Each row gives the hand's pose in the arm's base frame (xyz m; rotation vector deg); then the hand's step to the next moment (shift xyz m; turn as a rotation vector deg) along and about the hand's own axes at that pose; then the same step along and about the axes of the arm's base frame.
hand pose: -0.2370 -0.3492 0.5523 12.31 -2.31 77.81
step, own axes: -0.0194 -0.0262 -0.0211 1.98 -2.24 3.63
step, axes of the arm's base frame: 0.0193 -0.0201 -0.0270 2.95 0.83 3.57
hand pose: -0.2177 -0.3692 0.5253 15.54 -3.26 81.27
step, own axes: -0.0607 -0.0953 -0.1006 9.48 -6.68 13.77
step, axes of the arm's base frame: 0.0717 -0.0486 -0.1240 9.71 5.29 14.21
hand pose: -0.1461 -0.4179 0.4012 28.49 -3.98 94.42
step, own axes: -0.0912 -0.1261 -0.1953 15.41 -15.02 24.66
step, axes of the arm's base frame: 0.0717 -0.0018 -0.2392 20.41 8.48 24.14
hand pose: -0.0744 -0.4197 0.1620 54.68 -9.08 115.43
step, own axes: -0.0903 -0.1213 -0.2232 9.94 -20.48 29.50
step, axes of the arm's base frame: -0.0053 0.1122 -0.2451 29.05 6.06 22.53
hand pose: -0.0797 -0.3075 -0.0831 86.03 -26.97 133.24
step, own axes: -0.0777 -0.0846 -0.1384 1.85 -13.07 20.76
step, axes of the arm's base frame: -0.0437 0.1294 -0.1170 21.85 2.57 11.01
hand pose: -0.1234 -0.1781 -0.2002 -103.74 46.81 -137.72
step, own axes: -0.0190 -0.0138 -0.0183 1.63 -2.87 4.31
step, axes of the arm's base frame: -0.0064 0.0252 -0.0146 4.17 0.27 3.46
